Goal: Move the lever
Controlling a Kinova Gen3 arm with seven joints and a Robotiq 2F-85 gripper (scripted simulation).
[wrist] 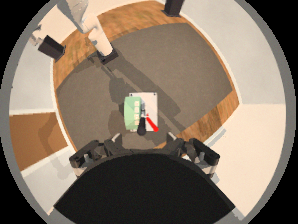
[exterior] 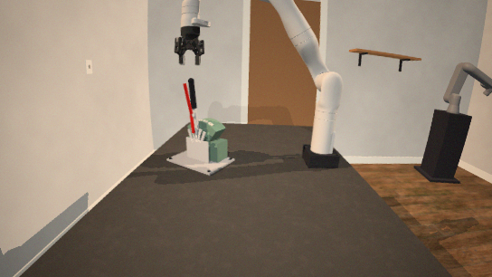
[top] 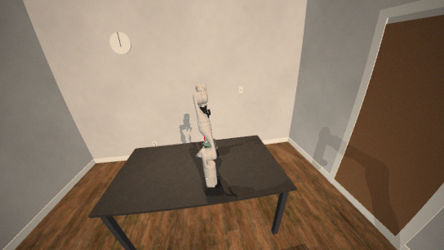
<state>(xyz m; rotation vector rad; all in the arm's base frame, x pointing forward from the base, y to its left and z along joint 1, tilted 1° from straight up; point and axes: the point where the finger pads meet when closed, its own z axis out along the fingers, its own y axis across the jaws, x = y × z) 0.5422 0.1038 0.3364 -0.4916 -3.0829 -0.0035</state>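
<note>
Now: hand 21 cm above the red bar, 2 cm to the right of it and 1 cm past it.
</note>
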